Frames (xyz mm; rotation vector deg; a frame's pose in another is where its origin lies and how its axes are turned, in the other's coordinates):
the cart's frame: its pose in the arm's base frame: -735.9 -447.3 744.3 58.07 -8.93 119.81
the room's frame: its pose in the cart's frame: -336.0 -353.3 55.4 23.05 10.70 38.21
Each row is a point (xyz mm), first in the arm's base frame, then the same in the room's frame.
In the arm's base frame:
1: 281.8 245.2 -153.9
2: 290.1 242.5 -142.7
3: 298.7 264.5 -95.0
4: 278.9 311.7 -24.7
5: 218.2 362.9 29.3
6: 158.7 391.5 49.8
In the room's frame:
1: -834.0 -722.4 -63.6
2: -833.0 -719.6 -49.7
3: -807.1 -740.1 -8.0
4: -743.6 -783.9 32.2
5: -659.8 -830.8 33.3
6: -600.1 -856.4 9.8

